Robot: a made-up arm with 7 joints. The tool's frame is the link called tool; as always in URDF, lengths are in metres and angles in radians.
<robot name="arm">
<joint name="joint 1" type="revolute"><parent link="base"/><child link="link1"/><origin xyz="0 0 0.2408" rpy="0 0 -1.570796"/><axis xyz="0 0 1"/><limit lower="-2.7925" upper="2.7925"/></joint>
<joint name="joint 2" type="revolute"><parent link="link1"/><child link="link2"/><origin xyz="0.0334 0 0.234" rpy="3.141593 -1.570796 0"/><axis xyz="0 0 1"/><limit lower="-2.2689" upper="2.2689"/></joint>
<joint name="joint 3" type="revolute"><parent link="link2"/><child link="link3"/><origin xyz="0.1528 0 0.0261" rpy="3.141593 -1.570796 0"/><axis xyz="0 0 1"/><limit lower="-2.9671" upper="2.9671"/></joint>
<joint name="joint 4" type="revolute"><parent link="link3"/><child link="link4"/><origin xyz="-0.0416 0.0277 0.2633" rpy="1.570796 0 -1.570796"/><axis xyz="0 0 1"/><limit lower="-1.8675" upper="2.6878"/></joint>
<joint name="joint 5" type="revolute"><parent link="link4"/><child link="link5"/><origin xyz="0.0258 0.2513 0.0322" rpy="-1.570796 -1.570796 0"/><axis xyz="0 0 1"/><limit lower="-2.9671" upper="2.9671"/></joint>
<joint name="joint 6" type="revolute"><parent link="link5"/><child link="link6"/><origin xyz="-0.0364 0 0.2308" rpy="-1.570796 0 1.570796"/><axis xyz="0 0 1"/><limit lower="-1.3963" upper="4.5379"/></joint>
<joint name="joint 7" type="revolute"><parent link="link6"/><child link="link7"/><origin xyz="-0.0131 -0.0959 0.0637" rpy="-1.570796 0 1.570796"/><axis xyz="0 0 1"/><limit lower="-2.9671" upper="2.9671"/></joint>
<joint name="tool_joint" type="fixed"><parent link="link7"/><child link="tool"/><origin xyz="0 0 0" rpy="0 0 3.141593"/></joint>
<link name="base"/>
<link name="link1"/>
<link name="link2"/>
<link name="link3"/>
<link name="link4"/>
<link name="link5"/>
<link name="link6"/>
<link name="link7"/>
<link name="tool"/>
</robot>
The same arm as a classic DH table. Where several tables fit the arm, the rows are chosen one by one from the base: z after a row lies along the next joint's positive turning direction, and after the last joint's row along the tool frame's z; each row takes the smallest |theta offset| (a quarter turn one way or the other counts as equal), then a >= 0, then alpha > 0; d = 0 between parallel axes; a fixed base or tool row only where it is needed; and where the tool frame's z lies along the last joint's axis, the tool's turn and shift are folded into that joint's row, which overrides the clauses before.
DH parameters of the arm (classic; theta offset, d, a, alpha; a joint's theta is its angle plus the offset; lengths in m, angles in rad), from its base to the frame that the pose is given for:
joint 1: 0.0000 0.4748 0.0000 1.5708
joint 2: 0.0000 0.0595 0.0000 -1.5708
joint 3: 0.0000 0.4161 0.0277 -1.5708
joint 4: 0.0000 0.0738 -0.0258 1.5708
joint 5: 0.0000 0.4821 0.0000 1.5708
joint 6: 1.5708 0.1001 0.0959 1.5708
joint 7: 0.0000 0.0131 0.0000 0.0000
Joint limits (rad, base to tool): -2.7925..2.7925 -2.2689..2.2689 -2.9671..2.9671 -1.8675..2.6878 -2.9671..2.9671 -1.3963..4.5379 -2.9671..2.9671

